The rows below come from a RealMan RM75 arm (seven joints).
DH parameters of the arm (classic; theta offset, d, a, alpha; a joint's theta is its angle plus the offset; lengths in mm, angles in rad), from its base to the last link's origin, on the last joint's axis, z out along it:
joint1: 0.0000 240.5 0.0 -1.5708
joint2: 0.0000 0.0 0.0 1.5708
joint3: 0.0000 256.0 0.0 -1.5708
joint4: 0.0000 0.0 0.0 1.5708
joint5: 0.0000 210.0 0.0 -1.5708
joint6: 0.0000 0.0 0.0 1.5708
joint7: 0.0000 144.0 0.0 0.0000
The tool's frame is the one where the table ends.
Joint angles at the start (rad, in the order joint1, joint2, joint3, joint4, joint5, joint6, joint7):
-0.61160, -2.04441, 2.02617, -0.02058, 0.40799, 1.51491, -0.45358
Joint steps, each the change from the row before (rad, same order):
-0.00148, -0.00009, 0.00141, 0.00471, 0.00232, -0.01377, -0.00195
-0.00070, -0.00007, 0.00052, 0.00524, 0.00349, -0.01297, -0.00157
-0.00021, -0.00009, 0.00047, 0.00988, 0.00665, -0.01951, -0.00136
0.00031, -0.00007, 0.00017, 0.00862, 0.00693, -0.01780, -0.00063
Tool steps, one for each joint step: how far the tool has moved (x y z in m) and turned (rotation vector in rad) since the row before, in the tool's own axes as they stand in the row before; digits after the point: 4 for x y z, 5 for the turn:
-0.0009, -0.0007, 0.0013, -0.00003, -0.00952, 0.00117
-0.0009, -0.0005, 0.0012, -0.00030, -0.00874, 0.00129
-0.0012, -0.0005, 0.0020, -0.00156, -0.01224, 0.00338
-0.0013, -0.0003, 0.0016, -0.00142, -0.01192, 0.00341

